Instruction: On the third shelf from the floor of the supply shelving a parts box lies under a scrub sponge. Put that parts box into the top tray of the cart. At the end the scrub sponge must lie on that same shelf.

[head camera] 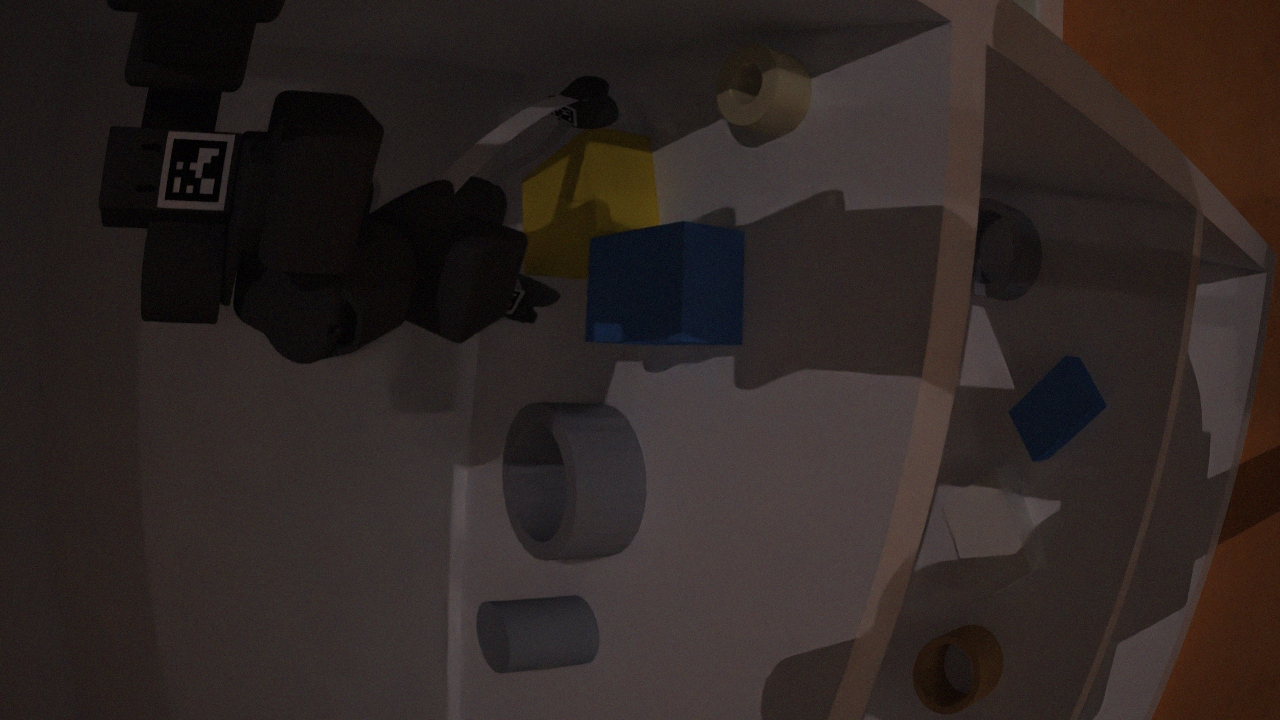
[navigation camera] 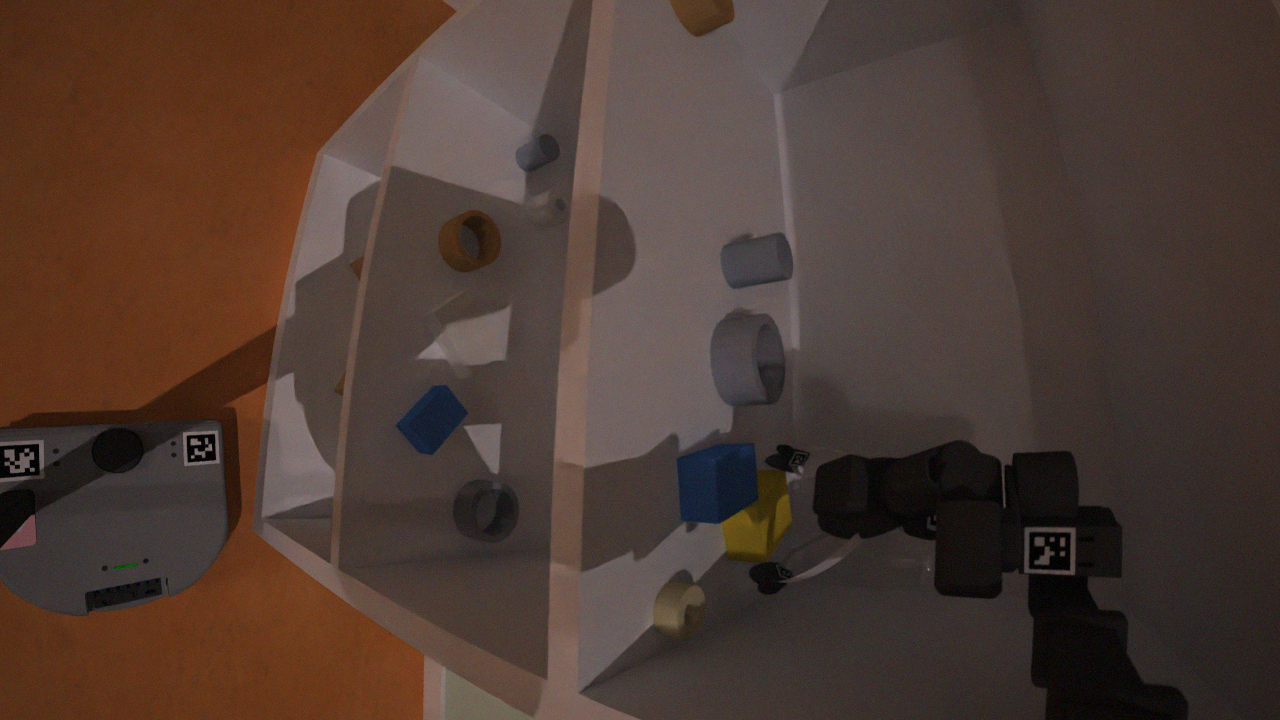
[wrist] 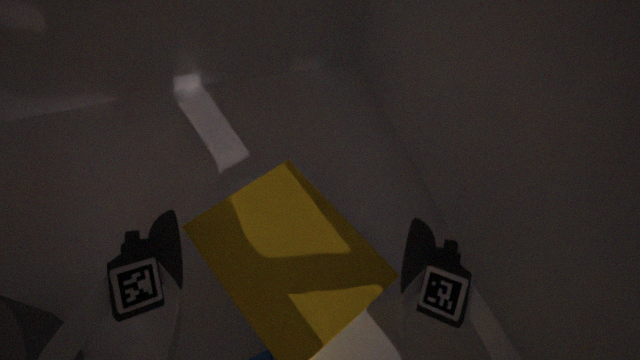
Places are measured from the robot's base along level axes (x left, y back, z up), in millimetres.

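Pixels of known places: gripper, fingertip midpoint: [head camera: 568, 193] [navigation camera: 767, 519]; robot's base, link origin: [navigation camera: 118, 448].
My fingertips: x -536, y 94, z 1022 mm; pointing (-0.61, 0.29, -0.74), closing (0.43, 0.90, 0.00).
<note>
Ahead of a thing's pixels: the offset from my fingertips to its top centre. Level surfaces: height alone.
The yellow block, seemingly the scrub sponge @[dx +9, dy -8, dz +14 mm] [head camera: 626, 183] [navigation camera: 756, 532] [wrist: 280, 230], appears to lie at the back of the shelf @[dz -31 mm] [head camera: 760, 465] [navigation camera: 662, 223]. My gripper [head camera: 561, 200] [navigation camera: 777, 517] [wrist: 294, 241] is open, with a finger on either side of the sponge and a gap to each in the wrist view. A blue box, seemingly the parts box @[dx +93, dy -63, dz +9 mm] [head camera: 662, 286] [navigation camera: 716, 483] [wrist: 262, 356], stands in front of the sponge with its top uncovered; a sliver of it shows in the wrist view. The cart cannot be made out.
A grey ring @[dx +10, dy -183, dz +17 mm] [head camera: 604, 483] [navigation camera: 729, 358] and a grey cylinder @[dx -12, dy -300, dz +39 mm] [head camera: 546, 631] [navigation camera: 760, 259] lie to one side on the shelf, a cream ring @[dx +166, dy +45, dz -6 mm] [head camera: 787, 98] [navigation camera: 669, 608] to the other. Lower shelves hold a blue block @[dx +131, dy -132, dz -448 mm] [head camera: 1060, 407] [navigation camera: 432, 419] and several rings. My base [navigation camera: 170, 510] stands before the shelving.
</note>
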